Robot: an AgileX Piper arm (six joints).
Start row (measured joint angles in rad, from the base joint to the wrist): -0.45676, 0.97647, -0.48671, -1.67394, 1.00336, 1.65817
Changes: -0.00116, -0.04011, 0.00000, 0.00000, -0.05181, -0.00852; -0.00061, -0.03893, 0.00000, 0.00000, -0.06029, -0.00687; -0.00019, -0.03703, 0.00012, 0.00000, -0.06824, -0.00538; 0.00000, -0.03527, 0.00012, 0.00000, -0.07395, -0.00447; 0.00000, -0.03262, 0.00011, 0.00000, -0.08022, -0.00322; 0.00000, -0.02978, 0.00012, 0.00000, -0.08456, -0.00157; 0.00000, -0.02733, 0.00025, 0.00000, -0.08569, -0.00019
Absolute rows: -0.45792, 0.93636, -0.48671, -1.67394, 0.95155, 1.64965; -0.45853, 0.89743, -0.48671, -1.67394, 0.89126, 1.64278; -0.45872, 0.86040, -0.48659, -1.67394, 0.82302, 1.63740; -0.45872, 0.82513, -0.48647, -1.67394, 0.74907, 1.63293; -0.45872, 0.79251, -0.48636, -1.67394, 0.66885, 1.62971; -0.45872, 0.76273, -0.48624, -1.67394, 0.58429, 1.62814; -0.45872, 0.73540, -0.48599, -1.67394, 0.49860, 1.62795
